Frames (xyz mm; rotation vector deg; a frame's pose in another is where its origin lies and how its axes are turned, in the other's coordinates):
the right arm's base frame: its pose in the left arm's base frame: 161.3 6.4 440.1 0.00 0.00 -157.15
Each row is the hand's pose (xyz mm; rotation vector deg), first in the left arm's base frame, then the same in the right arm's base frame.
Working: the left arm's base frame: its pose in the right arm's base frame: 151.1 -56.7 -440.1 0.00 0.00 157.15

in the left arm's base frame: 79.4 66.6 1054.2 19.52 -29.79 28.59
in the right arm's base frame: 52.1 -87.3 614.1 -48.86 -19.55 -165.46
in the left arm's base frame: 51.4 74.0 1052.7 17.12 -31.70 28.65
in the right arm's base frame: 75.0 -105.0 612.6 -50.88 -15.51 -165.20
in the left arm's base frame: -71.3 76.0 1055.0 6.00 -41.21 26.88
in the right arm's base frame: 187.3 -154.5 614.9 -61.62 3.38 -163.83
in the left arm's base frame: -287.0 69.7 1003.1 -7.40 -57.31 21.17
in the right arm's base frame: 388.5 -232.4 563.0 -81.74 27.80 -157.64
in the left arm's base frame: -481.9 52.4 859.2 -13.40 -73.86 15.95
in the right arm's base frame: 574.9 -292.2 419.1 99.72 -39.70 140.36
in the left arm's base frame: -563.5 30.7 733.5 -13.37 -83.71 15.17
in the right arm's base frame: 658.5 -303.8 293.4 111.42 -41.66 130.97
